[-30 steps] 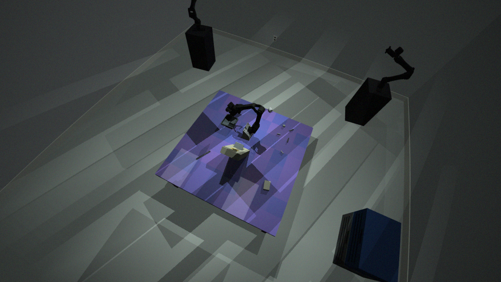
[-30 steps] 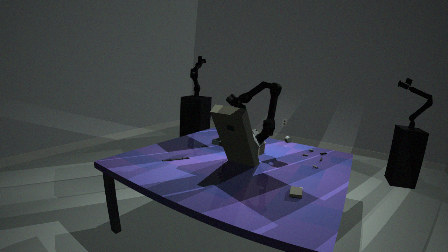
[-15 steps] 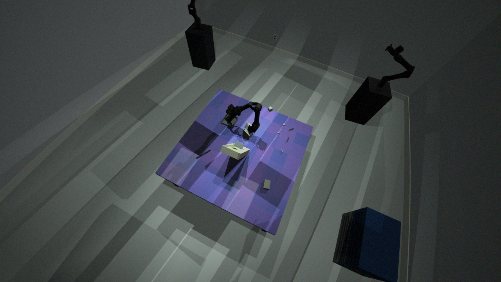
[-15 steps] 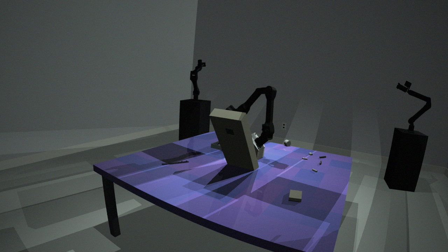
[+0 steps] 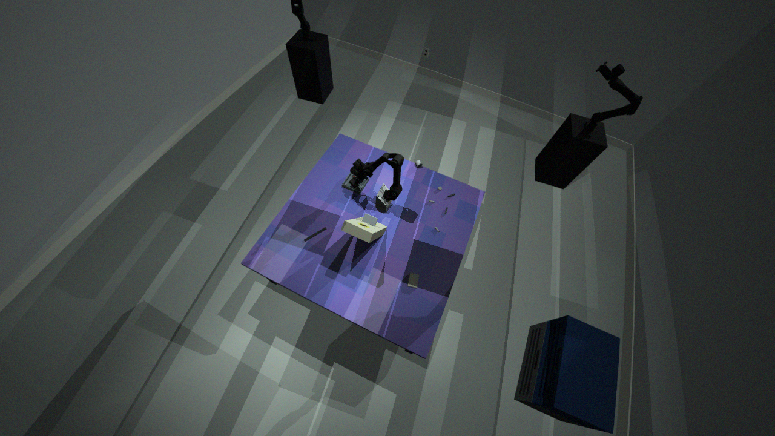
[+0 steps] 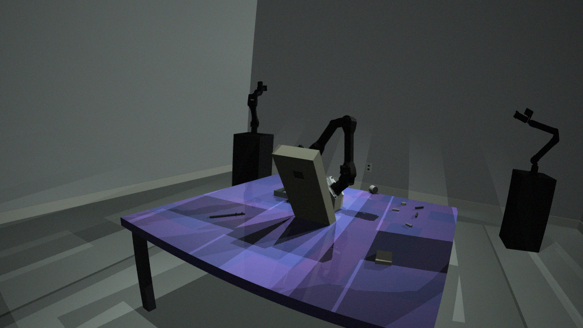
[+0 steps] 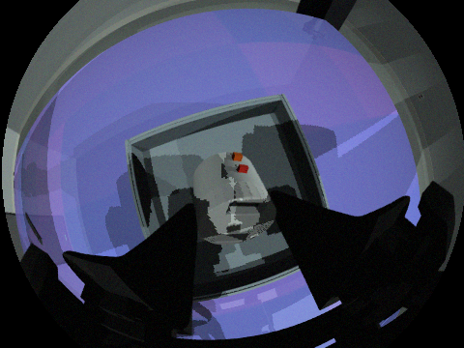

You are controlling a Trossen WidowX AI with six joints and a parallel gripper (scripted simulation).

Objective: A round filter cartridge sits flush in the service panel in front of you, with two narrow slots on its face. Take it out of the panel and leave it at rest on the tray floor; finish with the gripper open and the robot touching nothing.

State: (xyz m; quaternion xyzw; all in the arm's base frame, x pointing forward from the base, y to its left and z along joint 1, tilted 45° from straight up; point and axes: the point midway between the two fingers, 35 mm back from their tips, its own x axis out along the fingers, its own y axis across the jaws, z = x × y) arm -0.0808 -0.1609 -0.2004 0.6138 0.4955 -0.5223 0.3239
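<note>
The grey round filter cartridge is right at my gripper tip. From my gripper tip the other things lie so: small can (41 cm to the left, 33 cm behind, 3 cm below); then beige block (61 cm to the left, 60 cm ahead, 4 cm below); then tan service panel (42 cm ahead, 22 cm to the left, 14 cm above).
</note>
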